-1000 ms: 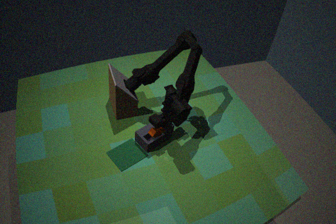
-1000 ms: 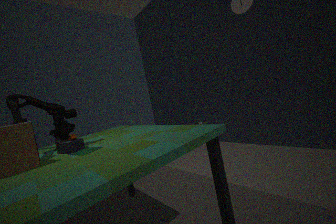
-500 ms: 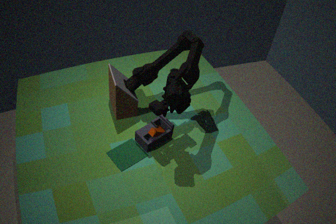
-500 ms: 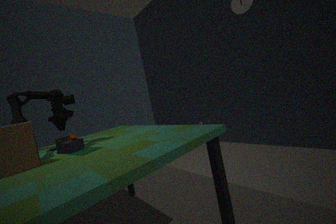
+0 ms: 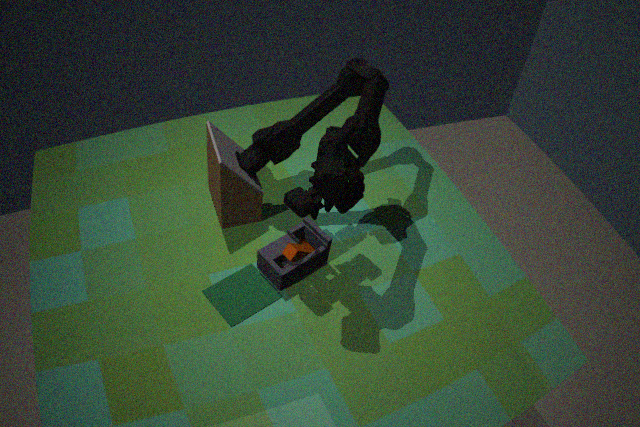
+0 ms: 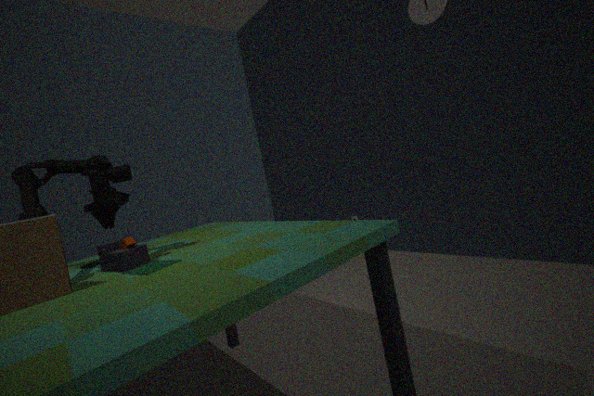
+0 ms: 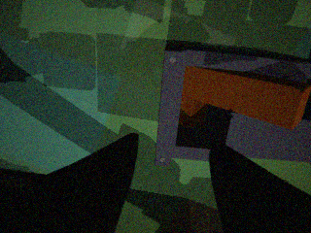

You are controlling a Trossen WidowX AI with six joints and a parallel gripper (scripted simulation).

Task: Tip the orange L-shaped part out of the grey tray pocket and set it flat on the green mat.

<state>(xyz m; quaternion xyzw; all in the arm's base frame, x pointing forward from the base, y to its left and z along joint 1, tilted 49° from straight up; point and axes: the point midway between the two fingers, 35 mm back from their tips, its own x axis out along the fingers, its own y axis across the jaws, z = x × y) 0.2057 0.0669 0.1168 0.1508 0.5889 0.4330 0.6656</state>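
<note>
Right now the orange L-shaped part is 10 mm ahead of my gripper tip, 40 mm to the right of it and 100 mm below it.
</note>
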